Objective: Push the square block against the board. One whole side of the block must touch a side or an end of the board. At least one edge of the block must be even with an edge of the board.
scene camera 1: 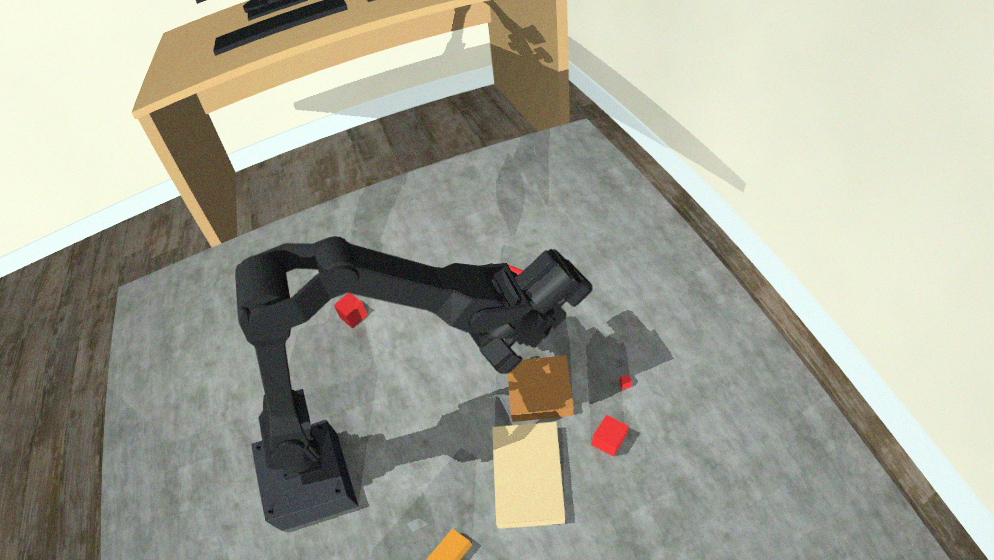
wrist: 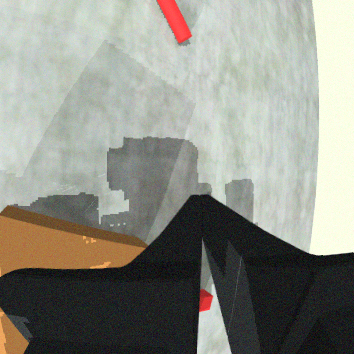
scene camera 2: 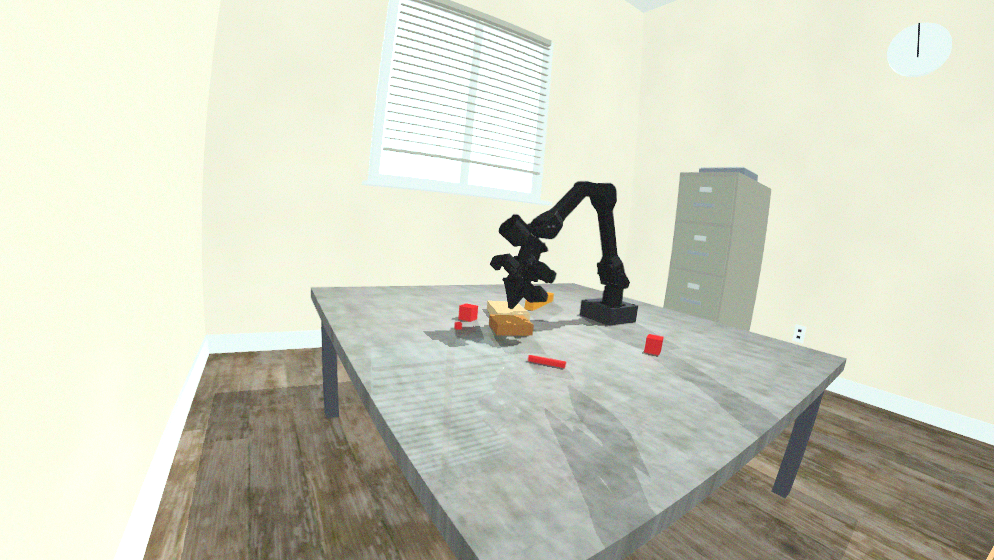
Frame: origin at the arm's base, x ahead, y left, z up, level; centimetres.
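Seen in the pictures: gripper, between the fingertips: [scene camera 1: 552, 318] [wrist: 198, 202] [scene camera 2: 510, 308]; arm's base, origin of its link: [scene camera 1: 299, 456] [scene camera 2: 612, 304].
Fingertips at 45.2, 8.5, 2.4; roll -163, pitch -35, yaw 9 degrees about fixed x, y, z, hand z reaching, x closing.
Pixels of each thing's middle, then the offset from my fingertips to it, as dx, dy, dz. "spot": a spot on its surface instead.
- square block, middle of its body: [wrist: 61, 296] [scene camera 1: 539, 388] [scene camera 2: 510, 324] -5.4, -7.6, -6.6
- cream board, middle of its body: [scene camera 1: 527, 474] [scene camera 2: 507, 311] -12.5, -21.0, -6.6
- tiny red cube, middle of its body: [wrist: 200, 299] [scene camera 1: 625, 382] [scene camera 2: 458, 325] +8.1, -11.8, -7.3
- red rod, middle of its body: [scene camera 2: 546, 361] +0.5, +17.1, -7.3
- orange block, a spot on its surface: [scene camera 1: 448, 546] spot: -26.9, -28.2, -5.0
The square block [scene camera 1: 541, 384] [scene camera 2: 510, 325] [wrist: 60, 245] is orange-brown and lies flat at the far end of the cream board [scene camera 1: 528, 480] [scene camera 2: 496, 307]. In scene camera 1 its near side runs about parallel to the board's end, with a thin grey strip seeming to show between them. The block sits shifted to the right: its right edge stands beyond the board's right edge, and its left edge is inside the board's left edge. My gripper [scene camera 1: 534, 339] [scene camera 2: 513, 304] [wrist: 198, 202] is shut and empty, raised above the table near the block's far side. The board does not show in the wrist view.
A red cube [scene camera 1: 610, 436] [scene camera 2: 467, 312] and a tiny red cube [scene camera 1: 626, 382] [scene camera 2: 458, 325] lie right of the board and block. Another red cube [scene camera 1: 350, 310] [scene camera 2: 653, 345] lies by the arm, a red rod [scene camera 2: 546, 361] [wrist: 175, 22] beyond, and an orange block [scene camera 1: 448, 546] [scene camera 2: 540, 301] near the board.
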